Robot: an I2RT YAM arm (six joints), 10 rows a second.
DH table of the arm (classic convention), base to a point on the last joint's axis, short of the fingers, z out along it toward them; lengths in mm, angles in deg. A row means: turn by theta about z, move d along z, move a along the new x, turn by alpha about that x. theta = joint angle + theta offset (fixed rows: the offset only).
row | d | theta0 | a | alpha
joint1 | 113.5 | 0 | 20 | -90
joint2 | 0 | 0 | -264 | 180
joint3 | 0 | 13.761 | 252.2 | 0
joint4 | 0 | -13.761 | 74 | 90
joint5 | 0 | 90 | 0 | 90
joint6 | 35.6 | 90 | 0 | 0
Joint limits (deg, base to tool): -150..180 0..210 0..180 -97..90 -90..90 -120..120
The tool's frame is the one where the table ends.
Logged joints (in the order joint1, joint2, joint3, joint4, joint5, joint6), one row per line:
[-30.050, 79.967, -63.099, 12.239, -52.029, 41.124]
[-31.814, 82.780, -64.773, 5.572, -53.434, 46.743]
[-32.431, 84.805, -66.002, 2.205, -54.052, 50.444]
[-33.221, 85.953, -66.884, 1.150, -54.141, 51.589]
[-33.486, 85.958, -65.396, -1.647, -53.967, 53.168]
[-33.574, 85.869, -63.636, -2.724, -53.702, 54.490]
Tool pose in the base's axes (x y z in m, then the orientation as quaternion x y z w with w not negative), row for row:
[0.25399, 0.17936, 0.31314, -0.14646, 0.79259, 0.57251, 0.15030]
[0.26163, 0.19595, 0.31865, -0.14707, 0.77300, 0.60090, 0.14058]
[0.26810, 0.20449, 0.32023, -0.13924, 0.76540, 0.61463, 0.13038]
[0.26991, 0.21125, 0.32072, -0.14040, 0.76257, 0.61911, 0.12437]
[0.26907, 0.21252, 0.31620, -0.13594, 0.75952, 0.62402, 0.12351]
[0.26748, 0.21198, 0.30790, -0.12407, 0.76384, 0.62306, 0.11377]
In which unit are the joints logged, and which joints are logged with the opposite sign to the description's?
The joints are logged in degrees. Opposite sign: joint1, joint3, joint4.
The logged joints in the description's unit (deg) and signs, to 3 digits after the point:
[30.050, 79.967, 63.099, -12.239, -52.029, 41.124]
[31.814, 82.780, 64.773, -5.572, -53.434, 46.743]
[32.431, 84.805, 66.002, -2.205, -54.052, 50.444]
[33.221, 85.953, 66.884, -1.150, -54.141, 51.589]
[33.486, 85.958, 65.396, 1.647, -53.967, 53.168]
[33.574, 85.869, 63.636, 2.724, -53.702, 54.490]

